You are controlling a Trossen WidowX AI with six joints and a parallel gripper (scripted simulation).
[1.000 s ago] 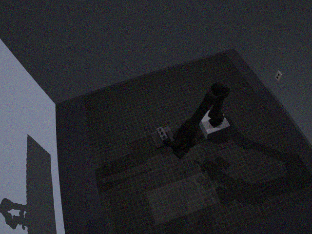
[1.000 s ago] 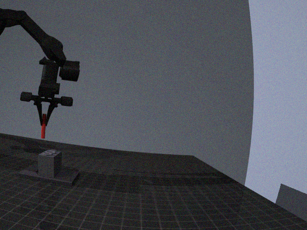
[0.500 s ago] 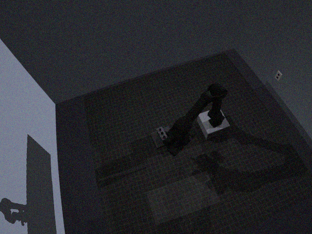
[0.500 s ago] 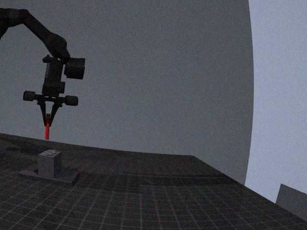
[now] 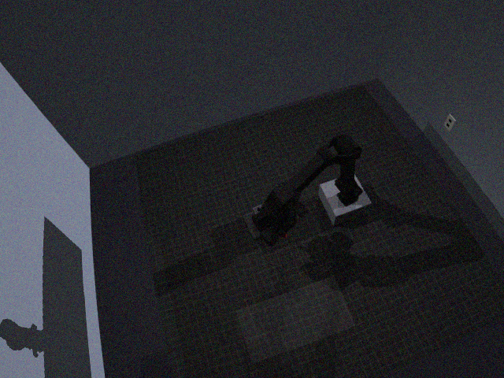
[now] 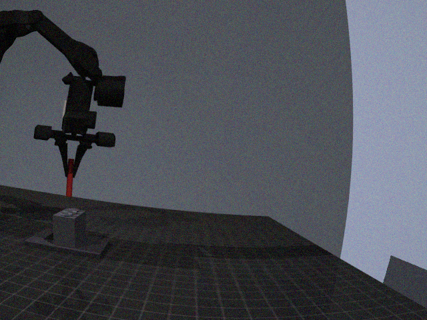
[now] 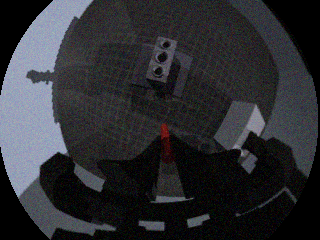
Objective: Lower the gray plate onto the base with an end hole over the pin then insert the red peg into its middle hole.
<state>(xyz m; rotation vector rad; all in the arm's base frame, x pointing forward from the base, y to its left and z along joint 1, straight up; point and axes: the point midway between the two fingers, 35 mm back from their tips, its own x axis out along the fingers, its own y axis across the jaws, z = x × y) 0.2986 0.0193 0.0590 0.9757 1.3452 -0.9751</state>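
My gripper tip is now 4 cm short of the gray plate, 13 cm to the left of it and 7 cm above it. The rest, counted from my gripper tip: red peg (right at my gripper tip).
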